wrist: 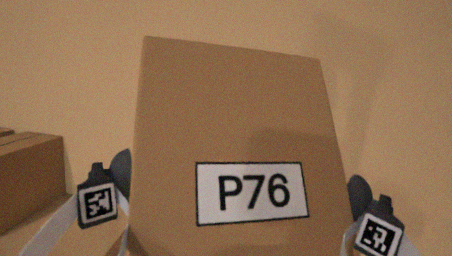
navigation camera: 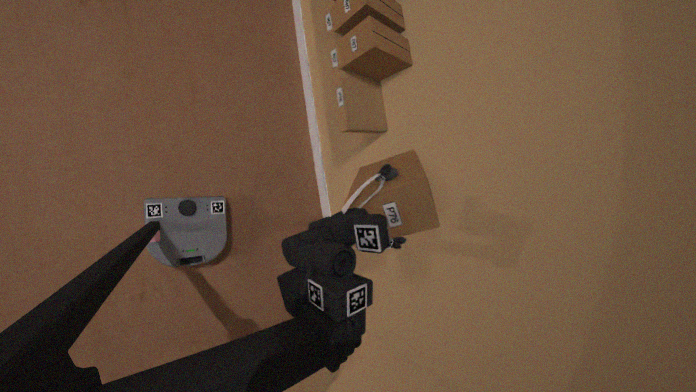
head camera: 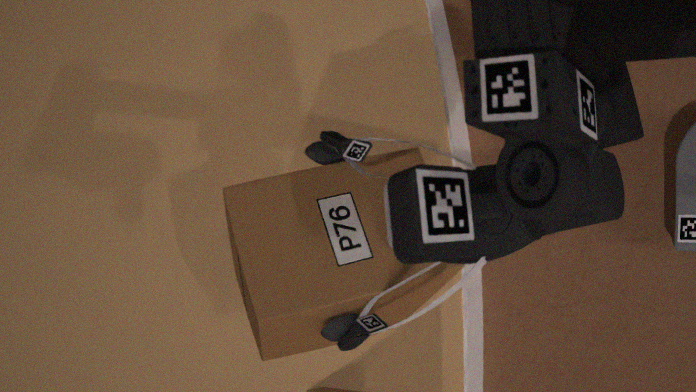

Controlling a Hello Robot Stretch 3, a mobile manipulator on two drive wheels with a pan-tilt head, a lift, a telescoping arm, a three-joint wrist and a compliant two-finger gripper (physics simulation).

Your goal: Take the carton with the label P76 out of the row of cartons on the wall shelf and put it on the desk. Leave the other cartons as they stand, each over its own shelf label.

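Where they show: gripper, fingertip midpoint: (wrist: 239, 182) (navigation camera: 398, 206) (head camera: 321, 243); robot's base at its link origin: (navigation camera: 187, 206).
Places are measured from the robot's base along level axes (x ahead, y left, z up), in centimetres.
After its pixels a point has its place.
Note:
The carton P76 (head camera: 280, 240) {z 102.4, x 2.2, y -38.3 cm} (navigation camera: 415, 190) {z 103.0, x 6.1, y -36.6 cm} (wrist: 235, 100) {z 102.2, x 2.9, y -37.8 cm} is a brown box with a white label on the face toward my wrist. My gripper (head camera: 333, 240) {z 96.0, x 2.5, y -40.6 cm} (navigation camera: 393, 207) {z 96.0, x 2.5, y -40.6 cm} (wrist: 239, 182) {z 96.0, x 2.5, y -40.6 cm} is shut on it, with one dark fingertip pad against each side. The carton sits slightly turned in front of the tan wall, beyond the near end of the wall shelf (navigation camera: 367, 117) {z 65.2, x 37.9, y -63.9 cm} in the navigation view. The shelf's nearest label (navigation camera: 340, 96) {z 63.9, x 43.8, y -50.1 cm} has no carton over it. Two other cartons (navigation camera: 377, 55) {z 79.9, x 55.9, y -54.6 cm} (navigation camera: 372, 12) {z 81.6, x 71.8, y -51.1 cm} stand farther along, at their labels. The desk does not show.
In the wrist view, part of a neighbouring carton (wrist: 32, 175) {z 75.6, x 57.2, y -63.0 cm} shows at the left. My grey base (navigation camera: 187, 232) {z 16.0, x -10.7, y 0.6 cm} (head camera: 687, 185) {z 16.0, x -9.5, y -13.8 cm} is on the brown floor. A white skirting strip (navigation camera: 311, 110) {z 6.3, x 62.0, y -72.1 cm} (head camera: 472, 325) {z 6.1, x 28.1, y -78.0 cm} runs along the wall's foot. My dark arm reaches across the navigation view's bottom.

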